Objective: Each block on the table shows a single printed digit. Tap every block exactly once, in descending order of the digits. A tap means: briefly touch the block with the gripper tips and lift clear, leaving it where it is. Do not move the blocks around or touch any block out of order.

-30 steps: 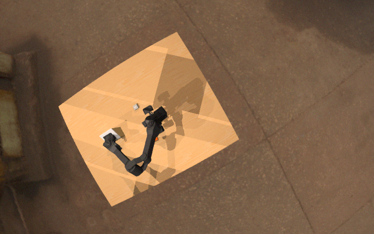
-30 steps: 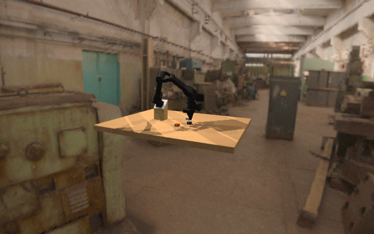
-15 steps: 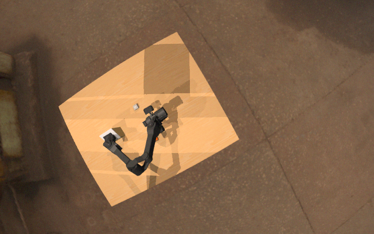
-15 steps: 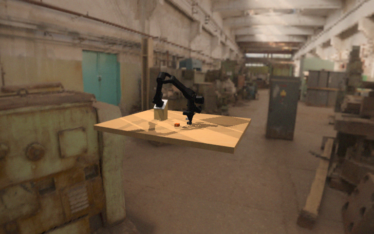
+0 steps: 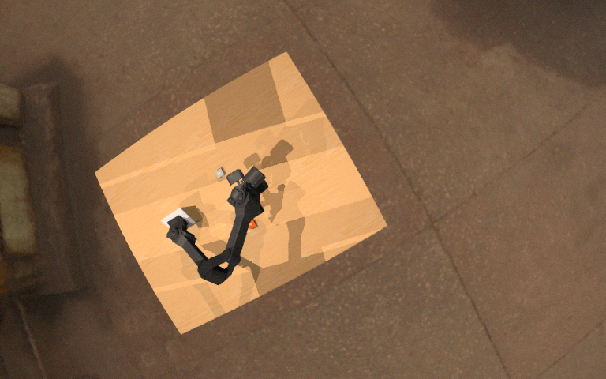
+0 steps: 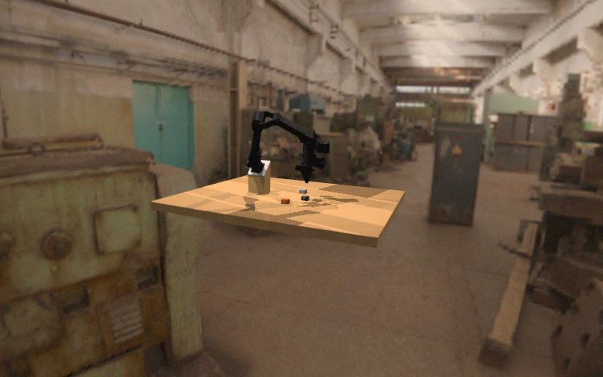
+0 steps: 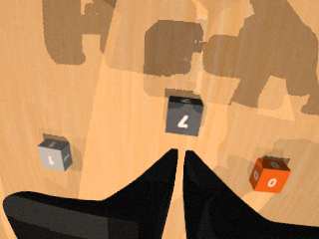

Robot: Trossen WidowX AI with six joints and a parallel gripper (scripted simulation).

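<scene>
My gripper tip is 80 mm past the light grey block, 150 mm to the right of it and 80 mm above it. Round my gripper tip: black block (10 mm behind, 80 mm below); orange block (60 mm behind, 110 mm to the right, 80 mm below).
</scene>
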